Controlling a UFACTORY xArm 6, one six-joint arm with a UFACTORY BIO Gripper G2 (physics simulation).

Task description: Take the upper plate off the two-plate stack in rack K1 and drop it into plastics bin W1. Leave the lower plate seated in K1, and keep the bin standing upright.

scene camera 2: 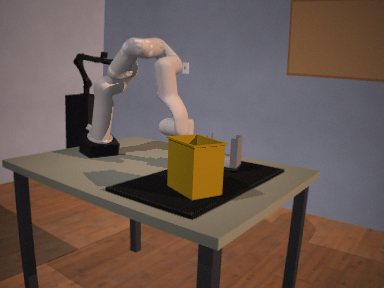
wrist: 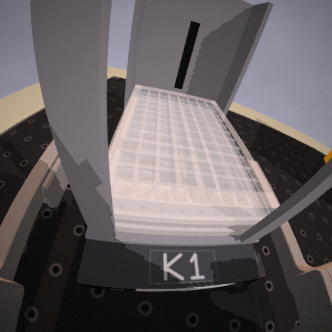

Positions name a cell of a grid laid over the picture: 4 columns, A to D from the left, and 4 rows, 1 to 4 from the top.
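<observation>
Through the wrist camera I see my gripper (wrist: B2), and a clear gridded plate (wrist: C2) is there too. Scene camera 2 shows me a yellow bin W1 (scene camera 2: C3).
</observation>
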